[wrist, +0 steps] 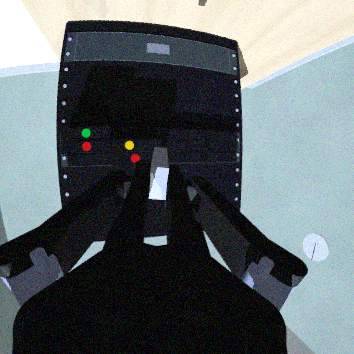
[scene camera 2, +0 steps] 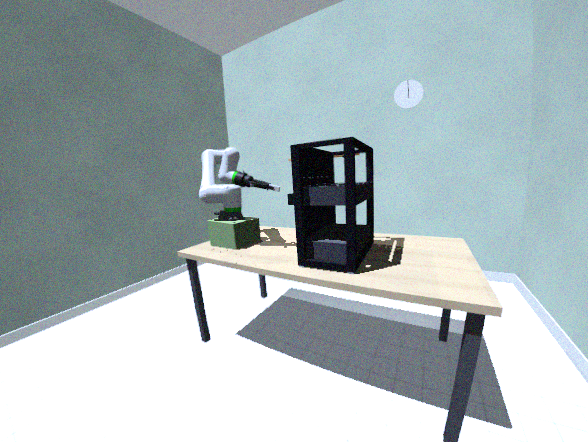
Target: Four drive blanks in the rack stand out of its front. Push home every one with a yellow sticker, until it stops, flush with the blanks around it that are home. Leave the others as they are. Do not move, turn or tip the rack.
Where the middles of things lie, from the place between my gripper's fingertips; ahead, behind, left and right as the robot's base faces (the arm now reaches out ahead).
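Scene:
The black rack (scene camera 2: 318, 236) is what I see, 5 cm to the left of my hand and 8 cm below it, and it is 34 cm ahead of my hand.

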